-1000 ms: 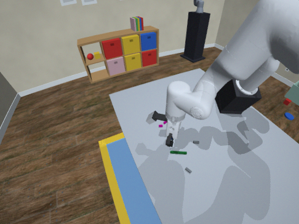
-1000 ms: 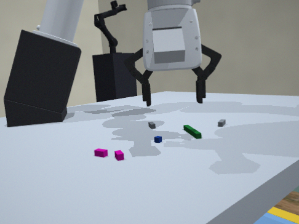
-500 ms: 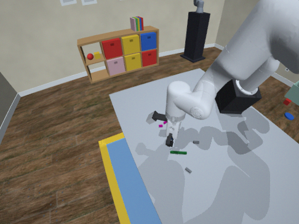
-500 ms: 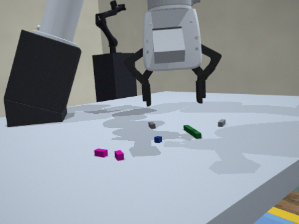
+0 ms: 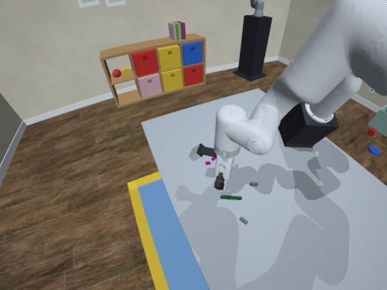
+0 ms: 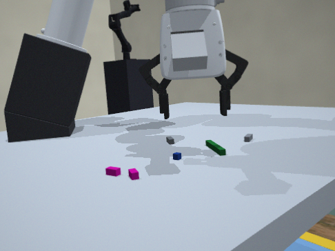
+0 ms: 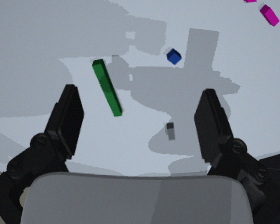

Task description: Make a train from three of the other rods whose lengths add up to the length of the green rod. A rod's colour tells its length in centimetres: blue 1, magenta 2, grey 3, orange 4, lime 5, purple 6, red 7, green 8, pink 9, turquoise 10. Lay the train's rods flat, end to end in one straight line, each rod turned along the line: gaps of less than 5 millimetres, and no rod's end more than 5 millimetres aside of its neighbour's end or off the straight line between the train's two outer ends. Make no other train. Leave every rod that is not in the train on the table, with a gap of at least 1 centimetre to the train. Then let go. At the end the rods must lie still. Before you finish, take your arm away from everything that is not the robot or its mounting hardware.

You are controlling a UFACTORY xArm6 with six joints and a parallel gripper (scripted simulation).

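My hand is 3 cm past the blue rod, 2 cm to the left of it and 7 cm above it. Also, from my hand: green rod 6 cm to the left, 7 cm below.
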